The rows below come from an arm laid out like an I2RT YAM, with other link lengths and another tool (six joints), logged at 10 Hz.
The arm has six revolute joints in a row. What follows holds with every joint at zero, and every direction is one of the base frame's.
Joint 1 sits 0.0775 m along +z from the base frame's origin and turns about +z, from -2.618 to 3.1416 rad.
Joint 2 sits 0.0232 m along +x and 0.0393 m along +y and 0.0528 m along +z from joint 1 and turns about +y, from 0 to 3.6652 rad.
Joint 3 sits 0.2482 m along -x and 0.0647 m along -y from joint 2 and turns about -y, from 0 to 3.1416 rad.
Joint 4 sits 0.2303 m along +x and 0.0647 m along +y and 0.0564 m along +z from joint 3 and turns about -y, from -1.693 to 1.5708 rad.
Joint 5 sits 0.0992 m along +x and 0.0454 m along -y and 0.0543 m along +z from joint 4 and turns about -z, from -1.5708 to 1.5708 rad.
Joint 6 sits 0.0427 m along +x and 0.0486 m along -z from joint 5 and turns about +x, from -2.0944 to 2.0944 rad.
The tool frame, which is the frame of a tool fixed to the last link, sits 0.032 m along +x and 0.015 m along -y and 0.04 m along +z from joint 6; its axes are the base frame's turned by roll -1.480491, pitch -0.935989 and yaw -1.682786 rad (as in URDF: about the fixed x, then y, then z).
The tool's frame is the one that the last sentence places.
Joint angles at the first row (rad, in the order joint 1, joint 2, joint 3, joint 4, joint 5, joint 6):
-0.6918 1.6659 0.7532 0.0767 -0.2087 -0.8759
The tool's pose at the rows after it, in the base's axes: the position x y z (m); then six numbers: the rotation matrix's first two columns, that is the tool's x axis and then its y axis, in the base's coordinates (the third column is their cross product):
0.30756 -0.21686 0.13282 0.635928 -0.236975 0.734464 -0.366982 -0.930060 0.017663
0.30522 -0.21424 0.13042 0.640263 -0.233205 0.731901 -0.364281 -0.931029 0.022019
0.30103 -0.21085 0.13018 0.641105 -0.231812 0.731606 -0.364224 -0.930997 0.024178
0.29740 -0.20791 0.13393 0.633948 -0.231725 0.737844 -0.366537 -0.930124 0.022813
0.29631 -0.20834 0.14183 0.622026 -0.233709 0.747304 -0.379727 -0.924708 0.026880
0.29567 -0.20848 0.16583 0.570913 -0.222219 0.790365 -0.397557 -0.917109 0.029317
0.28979 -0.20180 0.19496 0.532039 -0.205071 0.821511 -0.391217 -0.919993 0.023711
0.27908 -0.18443 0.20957 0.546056 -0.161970 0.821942 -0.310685 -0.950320 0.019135
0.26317 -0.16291 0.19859 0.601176 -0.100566 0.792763 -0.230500 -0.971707 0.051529
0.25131 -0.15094 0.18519 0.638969 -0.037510 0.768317 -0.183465 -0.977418 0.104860
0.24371 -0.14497 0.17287 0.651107 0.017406 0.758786 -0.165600 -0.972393 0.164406
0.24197 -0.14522 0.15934 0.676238 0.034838 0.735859 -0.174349 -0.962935 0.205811
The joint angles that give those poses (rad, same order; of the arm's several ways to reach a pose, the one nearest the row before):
-0.6933 1.6628 0.7440 0.0843 -0.2040 -0.8774
-0.6918 1.6567 0.7272 0.0920 -0.2010 -0.8820
-0.6918 1.6368 0.7042 0.0951 -0.1994 -0.8835
-0.6918 1.6077 0.6857 0.0936 -0.2009 -0.8790
-0.6918 1.5801 0.6872 0.0814 -0.1918 -0.8683
-0.6903 1.5127 0.6903 0.0813 -0.1902 -0.8423
-0.6888 1.4069 0.6994 0.0173 -0.2085 -0.8314
-0.6888 1.3057 0.6949 -0.0932 -0.2775 -0.8848
-0.6826 1.2213 0.6292 -0.1687 -0.3007 -0.9752
-0.6826 1.1721 0.5646 -0.1825 -0.2884 -1.0550
-0.6826 1.1444 0.4941 -0.1293 -0.2609 -1.1074
-0.6780 1.1642 0.4557 -0.0785 -0.2118 -1.1290

